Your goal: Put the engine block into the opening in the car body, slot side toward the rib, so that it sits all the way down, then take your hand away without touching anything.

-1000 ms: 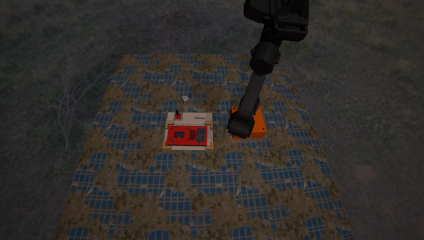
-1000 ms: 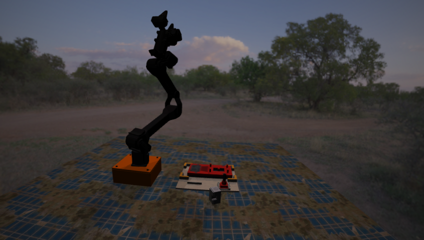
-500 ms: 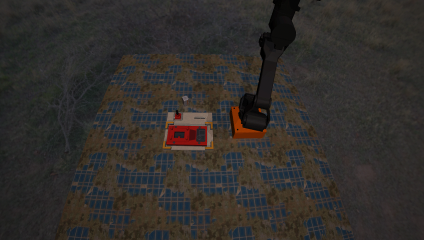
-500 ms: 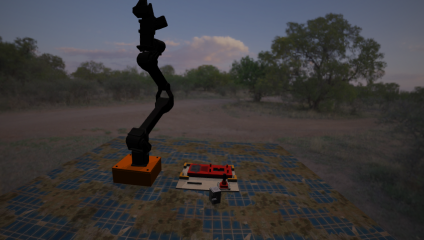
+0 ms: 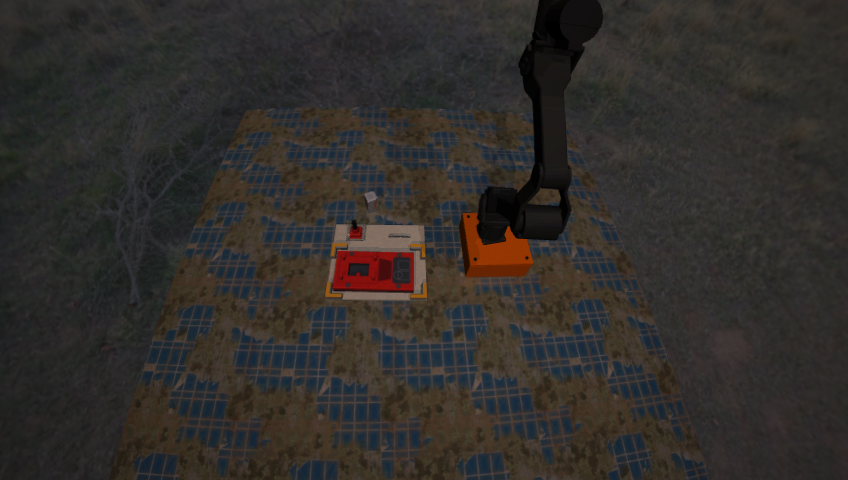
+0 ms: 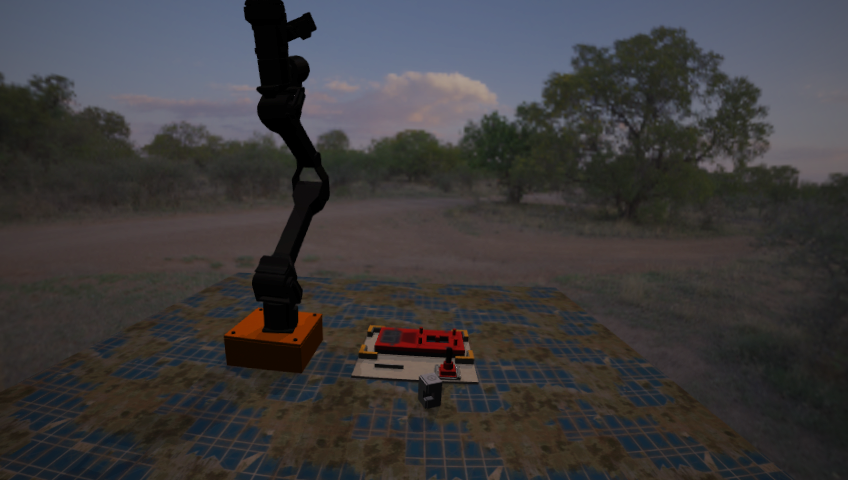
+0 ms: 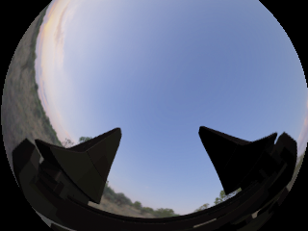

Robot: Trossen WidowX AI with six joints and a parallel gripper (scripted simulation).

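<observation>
My gripper tip is now 720 mm above the grey engine block, 310 mm short of it and 80 mm to the left of it.
</observation>
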